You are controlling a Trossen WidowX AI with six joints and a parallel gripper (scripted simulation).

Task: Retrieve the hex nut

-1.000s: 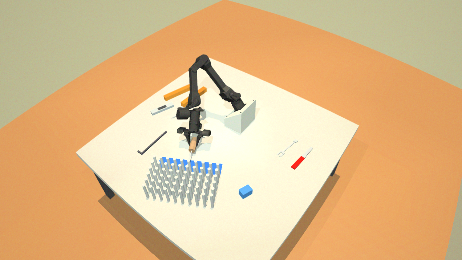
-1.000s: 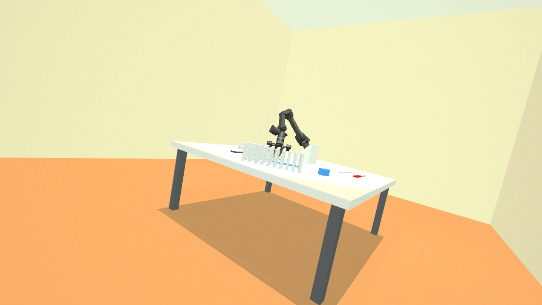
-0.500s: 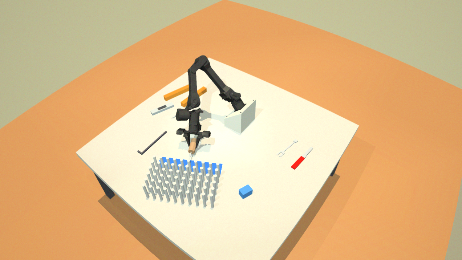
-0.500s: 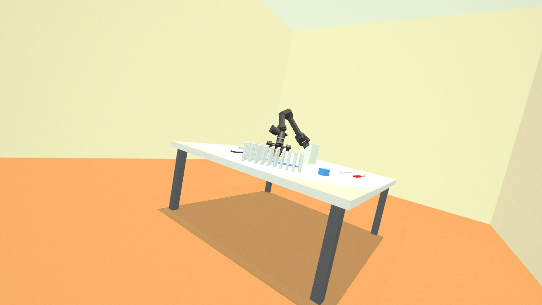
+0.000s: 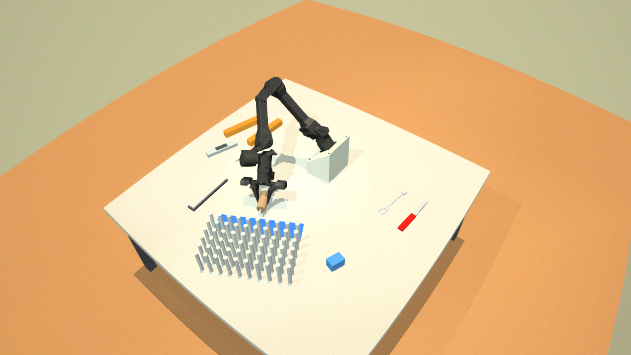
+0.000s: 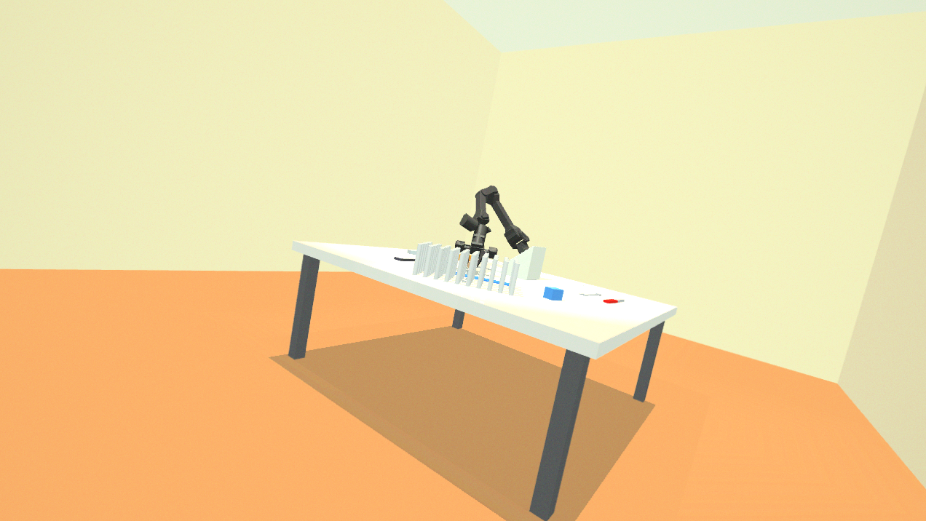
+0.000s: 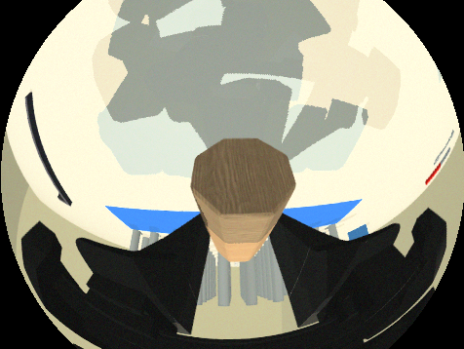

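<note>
My gripper tip is now 90 mm short of the blue taped strip, 40 mm to the right of it and 30 mm above it. From my gripper tip the other things lie so: hook tool: 90 mm ahead, 40 mm to the left; blue block: 400 mm to the left, 70 mm ahead, 10 mm below; hex nut: 250 mm ahead, 120 mm to the left, 30 mm below.
</note>
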